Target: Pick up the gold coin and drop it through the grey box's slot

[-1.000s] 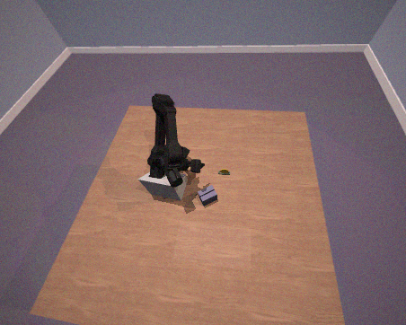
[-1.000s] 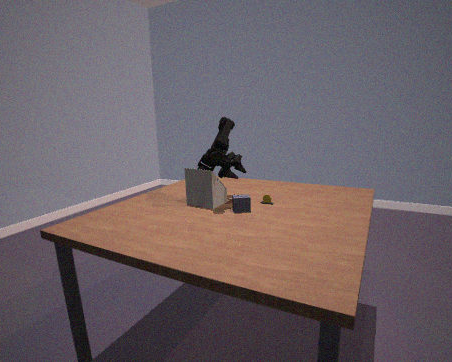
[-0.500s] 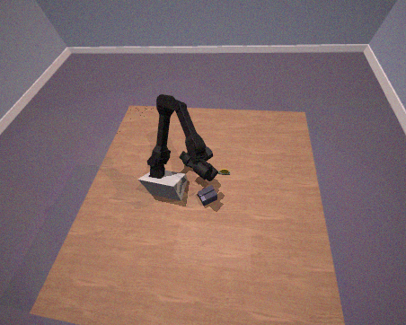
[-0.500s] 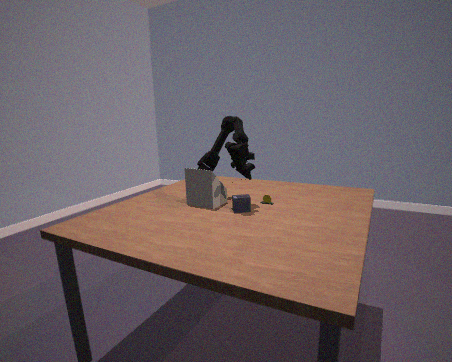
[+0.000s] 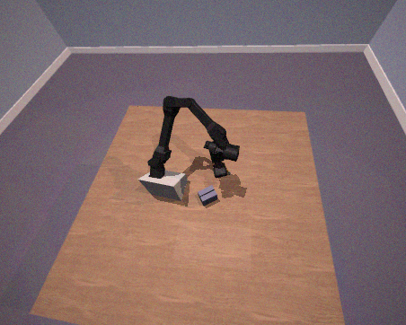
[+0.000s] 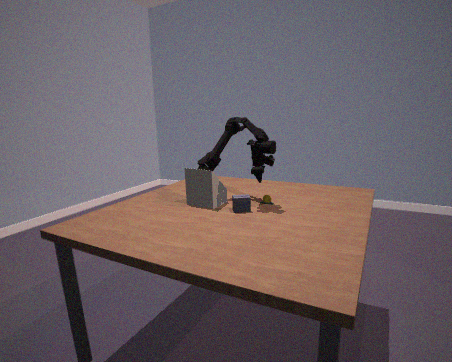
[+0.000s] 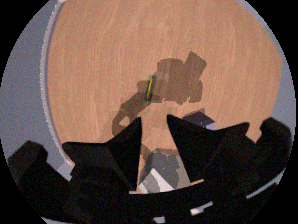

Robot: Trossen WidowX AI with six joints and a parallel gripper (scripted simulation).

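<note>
Now: the thin gold coin 3 cm ahead of my gripper tip, 2 cm to the left of it and 10 cm below it.
</note>
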